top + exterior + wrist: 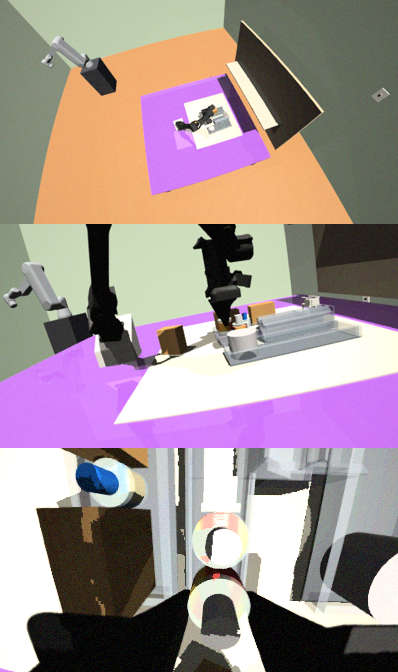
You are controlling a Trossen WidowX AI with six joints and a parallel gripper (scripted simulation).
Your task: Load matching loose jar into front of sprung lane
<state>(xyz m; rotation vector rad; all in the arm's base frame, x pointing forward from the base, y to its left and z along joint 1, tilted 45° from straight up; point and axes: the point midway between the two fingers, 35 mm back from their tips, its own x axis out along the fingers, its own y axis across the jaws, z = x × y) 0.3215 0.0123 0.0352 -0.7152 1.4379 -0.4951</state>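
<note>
Now: gripper tip 70 mm short of the grey mat, 30 mm to the right of it and 50 mm above it. From my gripper tip the other things lie so: clear lane rack 150 mm ahead, 10 mm to the right, 30 mm below; then grey cylinder 30 mm ahead, 120 mm to the right, 20 mm below; then brown box 150 mm behind, 10 mm to the right, 10 mm below.
</note>
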